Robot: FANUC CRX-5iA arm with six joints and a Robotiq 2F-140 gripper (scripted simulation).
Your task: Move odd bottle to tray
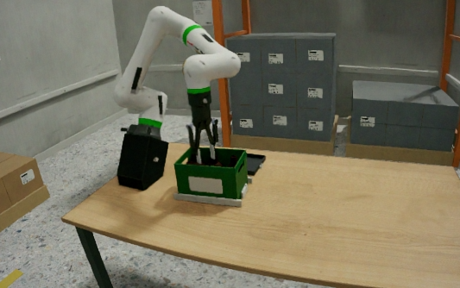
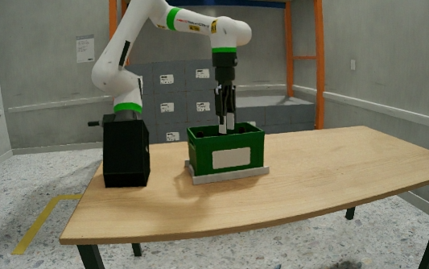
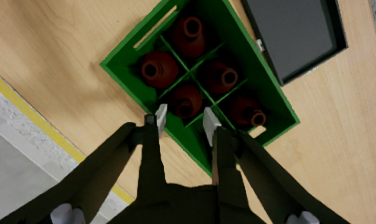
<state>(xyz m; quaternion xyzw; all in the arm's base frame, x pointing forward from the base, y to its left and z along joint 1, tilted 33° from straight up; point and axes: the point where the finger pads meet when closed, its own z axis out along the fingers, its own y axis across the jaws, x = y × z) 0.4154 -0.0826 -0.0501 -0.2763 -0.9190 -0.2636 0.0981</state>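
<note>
The green crate is 130 mm below my hand, 50 mm to the left of it and 10 mm behind it. From my hand the other things lie so: brown bottle (120 mm below, 100 mm behind, 70 mm to the left); then dark tray (330 mm to the left, 200 mm below, 20 mm behind).
</note>
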